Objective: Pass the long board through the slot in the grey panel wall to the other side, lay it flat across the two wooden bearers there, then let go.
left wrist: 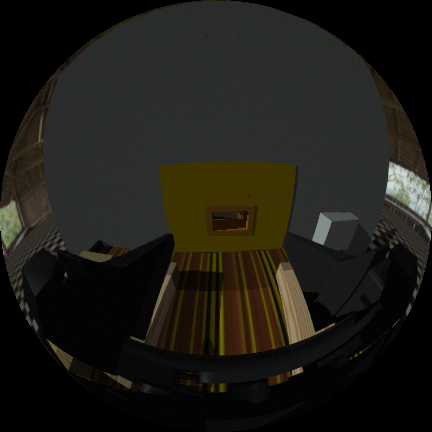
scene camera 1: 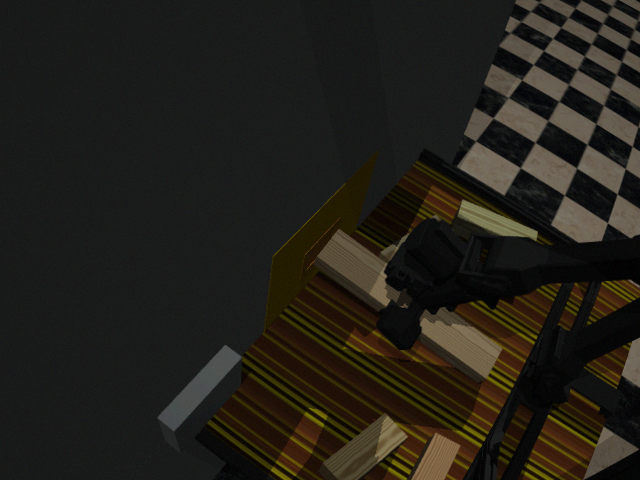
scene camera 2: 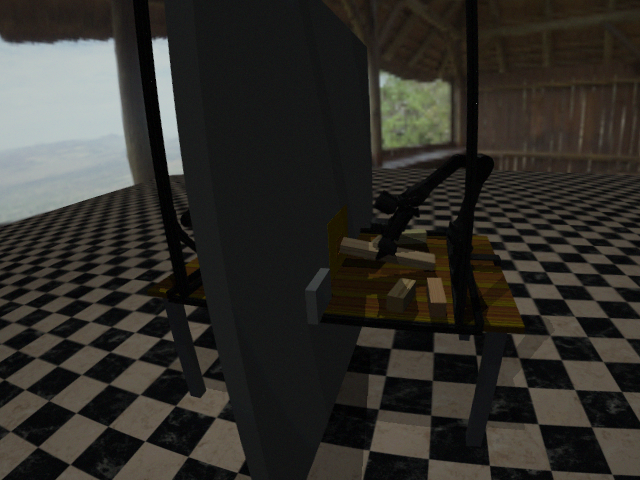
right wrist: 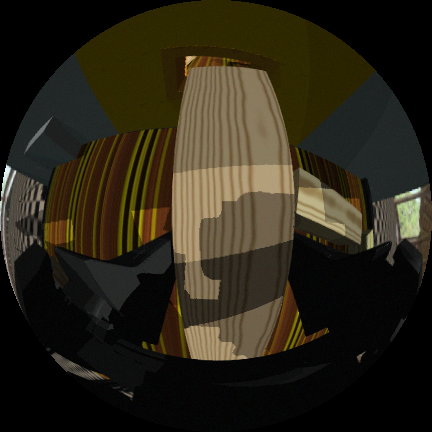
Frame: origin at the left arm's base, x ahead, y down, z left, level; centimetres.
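Where they show: left gripper, between the fingertips: (left wrist: 230, 239); right gripper, between the fingertips: (scene camera 1: 391, 298) (scene camera 2: 377, 254) (right wrist: 230, 232); right arm's base, origin of its link: (scene camera 1: 535, 392).
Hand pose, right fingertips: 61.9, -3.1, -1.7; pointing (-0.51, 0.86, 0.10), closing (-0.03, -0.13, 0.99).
After its pixels a point has its place, as x, y, z.
The long pale board (scene camera 1: 460, 338) {75.0, -3.5, -1.4} (scene camera 2: 359, 248) {55.9, -6.5, -5.3} (right wrist: 225, 150) {57.9, -6.5, -2.8} is held above the table. My right gripper (scene camera 1: 408, 302) {61.8, -3.1, -1.7} (scene camera 2: 386, 250) {61.8, -3.1, -1.7} (right wrist: 230, 232) {61.8, -3.1, -1.7} is shut on it near mid-length. The board's far end is close in front of the slot (right wrist: 170, 75) {48.5, -6.6, -7.8} (left wrist: 209, 220) {43.1, -6.8, 0.7} in the yellow panel (scene camera 1: 284, 279) {48.4, -9.0, -13.4} (left wrist: 185, 200) {43.1, -11.3, 5.2} on the grey wall (scene camera 2: 268, 206) {48.2, -34.8, -57.6} (left wrist: 215, 100) {43.3, -30.9, -1.3}. I cannot tell whether it touches the slot's edge. No board shows coming through in the left wrist view. There, two wooden bearers, one at the left (left wrist: 162, 305) {26.7, -0.5, 7.6} and one at the right (left wrist: 297, 305) {24.7, -1.9, -12.5}, lie on the table. My left gripper (left wrist: 230, 239) {25.4, -14.3, -2.1} is open and empty.
Beside the board lie a pale block (scene camera 1: 496, 222) (right wrist: 327, 205), a short wooden block (scene camera 1: 361, 449) {71.9, -2.8, -26.2} (scene camera 2: 400, 299) {72.6, -2.3, -32.2} and another one (scene camera 1: 436, 457) {81.7, -2.5, -20.8} (scene camera 2: 435, 294) {82.3, -2.5, -28.3}. A light grey block (scene camera 1: 199, 384) {49.4, -8.1, -34.0} (scene camera 2: 317, 297) {51.1, -5.4, -40.1} (left wrist: 335, 230) {38.2, -5.3, -30.2} juts out at the wall. Another pale block (left wrist: 95, 256) {33.1, -2.8, 27.4} lies left of the bearers.
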